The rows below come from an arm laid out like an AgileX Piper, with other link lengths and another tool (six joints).
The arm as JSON. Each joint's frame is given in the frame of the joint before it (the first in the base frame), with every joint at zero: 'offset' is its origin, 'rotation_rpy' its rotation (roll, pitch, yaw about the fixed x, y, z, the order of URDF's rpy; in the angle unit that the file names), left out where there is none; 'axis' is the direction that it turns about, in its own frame. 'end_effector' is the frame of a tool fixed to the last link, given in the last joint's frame.
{
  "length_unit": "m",
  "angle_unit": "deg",
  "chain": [
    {
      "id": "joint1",
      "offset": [
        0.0,
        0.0,
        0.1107
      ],
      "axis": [
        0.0,
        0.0,
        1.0
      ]
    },
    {
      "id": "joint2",
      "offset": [
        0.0,
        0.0,
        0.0
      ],
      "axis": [
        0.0,
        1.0,
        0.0
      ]
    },
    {
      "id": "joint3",
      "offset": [
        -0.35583,
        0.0,
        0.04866
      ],
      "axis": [
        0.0,
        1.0,
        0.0
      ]
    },
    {
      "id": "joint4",
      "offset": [
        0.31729,
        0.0,
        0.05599
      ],
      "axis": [
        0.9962,
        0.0,
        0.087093
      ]
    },
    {
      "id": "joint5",
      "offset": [
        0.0,
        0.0,
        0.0
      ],
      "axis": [
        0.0,
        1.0,
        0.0
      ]
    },
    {
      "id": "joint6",
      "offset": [
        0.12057,
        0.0,
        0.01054
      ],
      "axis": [
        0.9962,
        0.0,
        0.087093
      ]
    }
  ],
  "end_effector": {
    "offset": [
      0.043,
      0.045,
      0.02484
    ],
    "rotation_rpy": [
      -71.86,
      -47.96,
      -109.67
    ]
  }
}
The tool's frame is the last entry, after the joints.
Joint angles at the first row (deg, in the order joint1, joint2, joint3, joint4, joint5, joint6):
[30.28 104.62 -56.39 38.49 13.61 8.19]
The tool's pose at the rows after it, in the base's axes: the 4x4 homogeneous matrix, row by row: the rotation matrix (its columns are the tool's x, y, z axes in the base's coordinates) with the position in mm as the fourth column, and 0 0 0 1 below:
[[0.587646, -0.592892, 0.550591, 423.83], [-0.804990, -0.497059, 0.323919, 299.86], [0.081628, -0.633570, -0.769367, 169.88], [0, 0, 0, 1]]
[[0.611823, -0.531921, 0.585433, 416.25], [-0.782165, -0.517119, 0.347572, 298.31], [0.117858, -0.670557, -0.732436, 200.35], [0, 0, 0, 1]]
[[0.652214, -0.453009, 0.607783, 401.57], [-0.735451, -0.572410, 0.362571, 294.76], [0.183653, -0.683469, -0.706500, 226.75], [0, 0, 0, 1]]
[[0.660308, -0.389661, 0.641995, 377.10], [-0.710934, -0.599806, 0.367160, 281.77], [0.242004, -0.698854, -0.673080, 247.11], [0, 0, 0, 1]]
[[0.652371, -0.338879, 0.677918, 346.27], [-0.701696, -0.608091, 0.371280, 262.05], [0.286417, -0.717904, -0.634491, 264.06], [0, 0, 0, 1]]
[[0.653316, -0.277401, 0.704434, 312.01], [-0.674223, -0.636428, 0.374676, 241.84], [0.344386, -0.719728, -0.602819, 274.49], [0, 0, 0, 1]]
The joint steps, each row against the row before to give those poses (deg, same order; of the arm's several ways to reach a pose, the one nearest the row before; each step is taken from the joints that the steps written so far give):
[0.00 -3.53 0.00 0.00 1.34 -3.01]
[0.00 -3.68 0.00 -1.76 0.79 -0.98]
[0.10 -4.07 0.33 -4.96 1.89 0.00]
[0.24 -5.75 3.51 -3.31 -0.45 0.00]
[0.00 -7.13 5.16 -1.98 -1.00 -0.17]
[0.00 -7.39 5.12 -3.37 0.11 -0.14]

